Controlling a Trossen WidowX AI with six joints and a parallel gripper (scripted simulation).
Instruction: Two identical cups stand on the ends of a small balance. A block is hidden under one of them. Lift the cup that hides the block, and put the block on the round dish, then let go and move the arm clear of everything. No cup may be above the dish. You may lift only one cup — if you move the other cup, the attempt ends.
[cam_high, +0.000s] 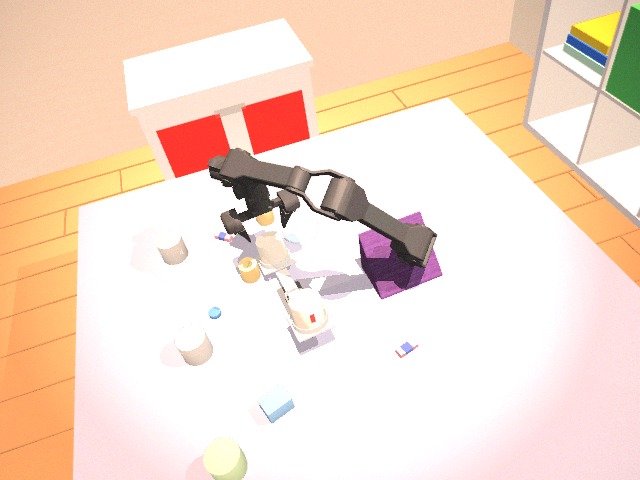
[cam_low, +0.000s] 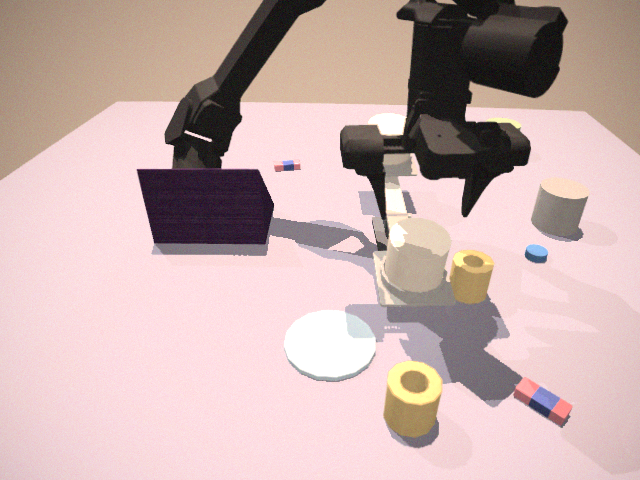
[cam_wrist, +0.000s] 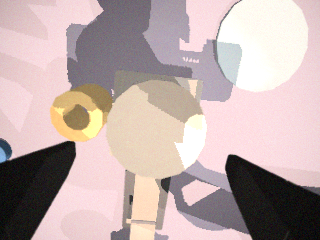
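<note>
My gripper tip is 6 cm above the cream cup and 2 cm to the left of it. The rest, counted from my gripper tip: green block: 7 cm below; round dish: 11 cm below, 10 cm behind, 9 cm to the right; balance: 14 cm to the left, 8 cm below, 1 cm behind.
</note>
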